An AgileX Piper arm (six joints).
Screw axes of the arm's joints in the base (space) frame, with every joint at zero. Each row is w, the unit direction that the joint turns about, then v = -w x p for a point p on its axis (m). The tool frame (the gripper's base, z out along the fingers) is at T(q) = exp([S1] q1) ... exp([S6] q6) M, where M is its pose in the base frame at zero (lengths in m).
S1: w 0 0 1 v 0 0 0
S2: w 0 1 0 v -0.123 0 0
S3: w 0 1 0 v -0.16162 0 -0.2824
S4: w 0.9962 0 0.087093 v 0 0.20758 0
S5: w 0 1 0 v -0.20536 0 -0.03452
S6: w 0.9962 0 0.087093 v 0 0.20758 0
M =
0.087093 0 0.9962 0.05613
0 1 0 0
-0.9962 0 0.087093 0.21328
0 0 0 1
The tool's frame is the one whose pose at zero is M.
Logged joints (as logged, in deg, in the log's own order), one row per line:
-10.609 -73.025 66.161 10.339 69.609 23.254
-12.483 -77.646 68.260 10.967 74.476 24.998
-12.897 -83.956 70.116 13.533 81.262 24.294
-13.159 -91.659 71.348 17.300 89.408 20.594
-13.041 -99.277 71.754 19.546 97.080 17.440
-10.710 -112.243 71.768 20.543 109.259 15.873
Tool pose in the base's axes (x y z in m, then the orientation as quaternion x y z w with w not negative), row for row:
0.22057 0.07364 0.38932 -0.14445 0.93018 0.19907 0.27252
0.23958 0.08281 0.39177 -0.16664 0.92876 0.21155 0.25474
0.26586 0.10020 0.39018 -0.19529 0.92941 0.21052 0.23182
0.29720 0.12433 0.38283 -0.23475 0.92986 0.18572 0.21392
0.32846 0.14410 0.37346 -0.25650 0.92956 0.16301 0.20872
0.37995 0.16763 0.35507 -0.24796 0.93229 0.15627 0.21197
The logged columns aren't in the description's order. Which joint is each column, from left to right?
Columns, left to right: q6, q3, q5, q1, q2, q4.
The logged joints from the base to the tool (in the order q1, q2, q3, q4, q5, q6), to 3 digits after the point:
10.339 69.609 -73.025 23.254 66.161 -10.609
10.967 74.476 -77.646 24.998 68.260 -12.483
13.533 81.262 -83.956 24.294 70.116 -12.897
17.300 89.408 -91.659 20.594 71.348 -13.159
19.546 97.080 -99.277 17.440 71.754 -13.041
20.543 109.259 -112.243 15.873 71.768 -10.710

